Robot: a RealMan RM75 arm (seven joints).
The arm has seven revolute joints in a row. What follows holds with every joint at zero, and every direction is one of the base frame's.
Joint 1 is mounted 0.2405 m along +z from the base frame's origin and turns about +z.
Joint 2 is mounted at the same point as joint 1 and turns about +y.
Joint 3 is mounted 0.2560 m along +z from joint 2 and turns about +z.
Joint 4 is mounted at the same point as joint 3 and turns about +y.
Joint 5 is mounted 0.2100 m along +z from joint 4 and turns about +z.
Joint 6 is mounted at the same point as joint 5 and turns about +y.
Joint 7 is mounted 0.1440 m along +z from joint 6 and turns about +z.
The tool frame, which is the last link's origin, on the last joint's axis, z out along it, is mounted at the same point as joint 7; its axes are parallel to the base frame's.
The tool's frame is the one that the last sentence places.
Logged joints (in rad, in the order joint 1, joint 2, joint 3, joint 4, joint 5, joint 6, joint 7), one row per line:
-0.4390 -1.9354 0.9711 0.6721 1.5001 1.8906 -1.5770
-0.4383 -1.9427 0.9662 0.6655 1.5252 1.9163 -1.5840
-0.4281 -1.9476 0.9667 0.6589 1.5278 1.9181 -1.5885
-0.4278 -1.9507 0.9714 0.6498 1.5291 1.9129 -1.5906
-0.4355 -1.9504 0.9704 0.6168 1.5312 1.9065 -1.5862
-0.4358 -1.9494 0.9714 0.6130 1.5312 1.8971 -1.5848
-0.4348 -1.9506 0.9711 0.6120 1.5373 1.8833 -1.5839
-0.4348 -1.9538 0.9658 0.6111 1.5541 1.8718 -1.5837
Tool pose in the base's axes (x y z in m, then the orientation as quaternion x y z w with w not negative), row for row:
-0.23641 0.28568 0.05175 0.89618 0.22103 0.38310 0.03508
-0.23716 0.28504 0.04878 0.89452 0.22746 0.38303 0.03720
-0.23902 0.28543 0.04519 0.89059 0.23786 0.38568 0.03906
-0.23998 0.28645 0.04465 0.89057 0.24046 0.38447 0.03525
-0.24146 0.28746 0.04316 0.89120 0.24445 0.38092 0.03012
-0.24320 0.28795 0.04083 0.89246 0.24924 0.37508 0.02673
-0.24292 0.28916 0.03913 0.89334 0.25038 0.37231 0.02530
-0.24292 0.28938 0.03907 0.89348 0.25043 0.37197 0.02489
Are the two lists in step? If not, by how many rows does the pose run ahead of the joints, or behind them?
The pose runs 2 rows ahead of the joints: the pose in row i belongs to the joints in row i + 2.
